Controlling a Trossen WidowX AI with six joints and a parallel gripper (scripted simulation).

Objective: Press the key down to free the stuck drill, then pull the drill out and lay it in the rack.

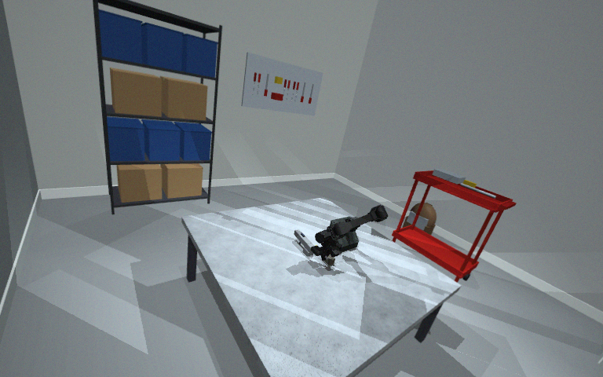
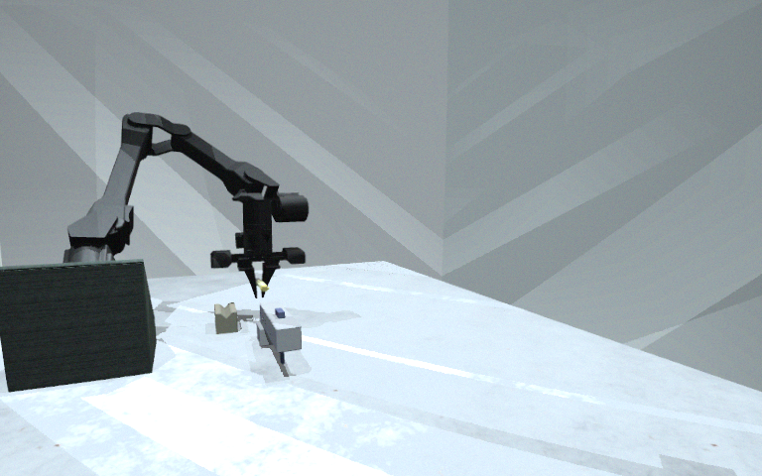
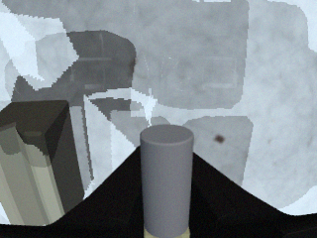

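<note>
Now: gripper tip 7 cm past the rack, 3 cm to the left of it and 3 cm above it. Round my gripper tip: grey holder block 19 cm to the right, 2 cm ahead.
</note>
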